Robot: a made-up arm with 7 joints.
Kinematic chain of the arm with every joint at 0, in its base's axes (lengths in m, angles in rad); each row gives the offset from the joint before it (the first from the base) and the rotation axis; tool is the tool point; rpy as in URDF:
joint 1: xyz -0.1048 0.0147 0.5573 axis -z
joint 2: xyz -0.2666 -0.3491 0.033 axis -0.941 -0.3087 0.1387
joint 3: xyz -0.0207 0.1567 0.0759 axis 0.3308 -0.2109 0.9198
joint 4: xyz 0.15 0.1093 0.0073 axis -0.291 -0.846 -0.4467
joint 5: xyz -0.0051 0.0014 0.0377 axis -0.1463 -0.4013 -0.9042
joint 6: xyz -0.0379 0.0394 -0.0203 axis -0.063 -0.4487 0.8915
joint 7: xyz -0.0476 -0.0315 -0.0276 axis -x
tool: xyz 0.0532 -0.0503 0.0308 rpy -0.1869 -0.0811 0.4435
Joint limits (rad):
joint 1: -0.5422..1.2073
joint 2: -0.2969..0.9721
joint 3: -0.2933..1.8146
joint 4: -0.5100..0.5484
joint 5: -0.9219..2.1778
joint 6: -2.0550..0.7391
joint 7: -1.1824..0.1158
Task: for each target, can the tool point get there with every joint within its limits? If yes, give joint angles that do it. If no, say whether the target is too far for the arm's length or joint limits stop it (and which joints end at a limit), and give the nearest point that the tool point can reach.
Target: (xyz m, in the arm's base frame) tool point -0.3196 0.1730 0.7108
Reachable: yes | joints 0.9353 -0.0120 0.4194 -0.0954 0.5007 -0.4480 0.0045
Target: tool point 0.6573 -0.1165 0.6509
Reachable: no: joint limits stop it (at a limit: joint 1, joint 2, joint 3, joint 5, joint 6, joint 7) | nearest point 0.0311 -0.1271 0.7099 | short by 0.629 m
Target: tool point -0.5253 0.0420 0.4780
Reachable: yes | joints 0.0399 0.6353 1.2587 0.1639 1.8573 -0.8374 -0.2338
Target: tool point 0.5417 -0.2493 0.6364
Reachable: no: joint limits stop it (at a limit: joint 1, joint 2, joint 3, joint 5, joint 6, joint 7) | nearest point 0.0316 -0.1315 0.7174 | short by 0.530 m
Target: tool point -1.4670 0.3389 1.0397
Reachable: no: too far | nearest point -0.6411 0.1423 0.8380 | short by 0.873 m
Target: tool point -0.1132 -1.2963 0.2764
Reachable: no: too far | nearest point -0.3960 -0.4589 0.4649 | short by 0.904 m
